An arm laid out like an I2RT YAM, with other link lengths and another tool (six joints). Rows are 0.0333 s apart.
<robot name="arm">
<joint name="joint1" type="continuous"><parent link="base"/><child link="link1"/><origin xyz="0 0 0.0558"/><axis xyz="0 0 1"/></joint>
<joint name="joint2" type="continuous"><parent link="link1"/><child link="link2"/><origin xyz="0.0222 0.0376 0.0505" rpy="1.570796 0 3.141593"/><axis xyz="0 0 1"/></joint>
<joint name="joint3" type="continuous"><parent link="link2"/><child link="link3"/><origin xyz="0.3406 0 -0.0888" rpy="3.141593 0 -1.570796"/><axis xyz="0 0 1"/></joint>
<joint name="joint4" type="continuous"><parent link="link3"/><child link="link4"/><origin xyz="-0.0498 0.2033 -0.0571" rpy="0 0 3.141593"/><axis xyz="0 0 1"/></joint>
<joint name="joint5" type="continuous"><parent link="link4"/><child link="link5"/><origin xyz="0.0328 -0.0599 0.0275" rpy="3.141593 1.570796 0"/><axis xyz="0 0 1"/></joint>
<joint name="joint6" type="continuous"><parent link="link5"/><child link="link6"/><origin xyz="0 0.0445 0.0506" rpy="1.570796 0 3.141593"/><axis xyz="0 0 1"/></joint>
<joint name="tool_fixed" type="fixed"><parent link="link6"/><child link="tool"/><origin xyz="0.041 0.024 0.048" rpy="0 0.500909 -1.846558"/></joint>
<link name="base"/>
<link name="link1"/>
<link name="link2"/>
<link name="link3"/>
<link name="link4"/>
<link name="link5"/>
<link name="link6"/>
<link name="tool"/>
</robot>
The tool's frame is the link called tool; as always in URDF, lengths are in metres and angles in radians. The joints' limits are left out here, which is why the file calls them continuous.
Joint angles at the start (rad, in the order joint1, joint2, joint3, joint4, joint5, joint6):
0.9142, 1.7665, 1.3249, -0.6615, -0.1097, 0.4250
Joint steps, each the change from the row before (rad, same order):
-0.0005, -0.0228, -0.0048, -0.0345, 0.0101, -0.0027
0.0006, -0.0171, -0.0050, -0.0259, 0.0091, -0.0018
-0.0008, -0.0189, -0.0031, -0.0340, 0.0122, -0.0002
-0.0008, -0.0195, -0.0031, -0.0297, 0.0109, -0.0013
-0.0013, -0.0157, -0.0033, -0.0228, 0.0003, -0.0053
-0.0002, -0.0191, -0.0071, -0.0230, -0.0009, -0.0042
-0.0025, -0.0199, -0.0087, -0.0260, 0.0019, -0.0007
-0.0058, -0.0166, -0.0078, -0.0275, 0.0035, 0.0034
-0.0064, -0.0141, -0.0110, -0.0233, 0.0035, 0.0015
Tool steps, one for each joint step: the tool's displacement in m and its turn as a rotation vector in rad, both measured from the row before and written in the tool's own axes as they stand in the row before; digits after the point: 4 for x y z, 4 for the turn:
-0.0012, 0.0012, -0.0108, -0.0108, -0.0147, -0.0065
-0.0015, 0.0009, -0.0081, -0.0089, -0.0124, -0.0061
-0.0017, 0.0016, -0.0097, -0.0142, -0.0161, -0.0054
-0.0014, 0.0016, -0.0093, -0.0116, -0.0115, -0.0059
-0.0015, 0.0009, -0.0071, -0.0003, -0.0101, -0.0041
-0.0025, 0.0006, -0.0080, 0.0010, -0.0110, -0.0032
-0.0034, 0.0014, -0.0087, -0.0054, -0.0141, 0.0000
-0.0038, 0.0023, -0.0082, -0.0118, -0.0174, 0.0050
-0.0045, 0.0026, -0.0069, -0.0115, -0.0188, 0.0037

